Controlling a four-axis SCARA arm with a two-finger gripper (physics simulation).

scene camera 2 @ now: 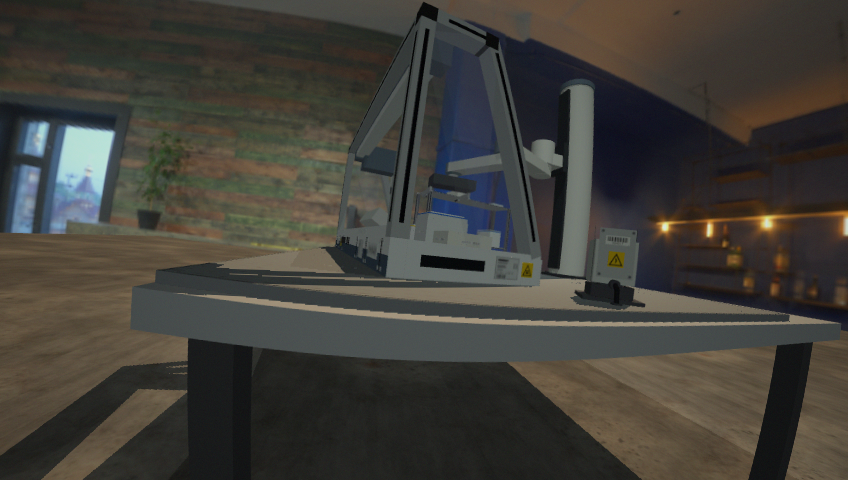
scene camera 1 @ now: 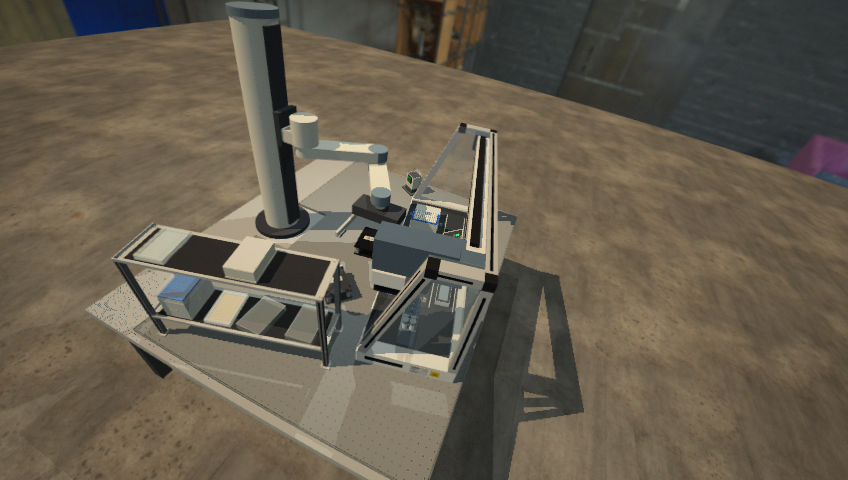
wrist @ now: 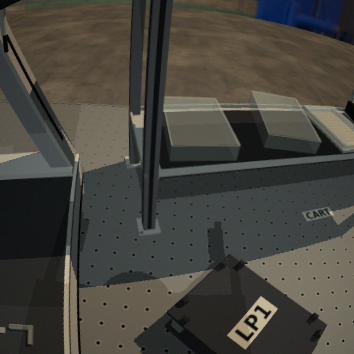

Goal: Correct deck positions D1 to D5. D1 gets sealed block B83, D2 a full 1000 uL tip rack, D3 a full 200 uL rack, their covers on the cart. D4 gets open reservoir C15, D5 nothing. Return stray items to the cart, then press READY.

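Observation:
My gripper [scene camera 1: 365,230] [scene camera 2: 452,189] is open and empty, raised between the arm's column and the deck machine; its fingers are partly hidden. On the cart's lower shelf stand two clear grey covers, one at the end [scene camera 1: 302,324] [wrist: 202,131] and one beside it [scene camera 1: 261,315] [wrist: 286,124], then a cream rack [scene camera 1: 227,308] [wrist: 334,129] and a blue-topped box [scene camera 1: 183,290]. The upper shelf holds a pale flat item [scene camera 1: 162,245] and a white block [scene camera 1: 249,259]. A blue-edged white rack [scene camera 1: 426,215] stands on the far deck. Deck labels and C15 cannot be read.
The cart [scene camera 1: 324,333] [wrist: 152,115] has upright posts. A dark stand marked LP1 [wrist: 220,295] lies below the wrist camera. The machine's grey housing [scene camera 1: 416,246] and slanted frame [scene camera 1: 490,196] [scene camera 2: 410,130] enclose the deck. A small green-screened box [scene camera 1: 412,180] stands behind.

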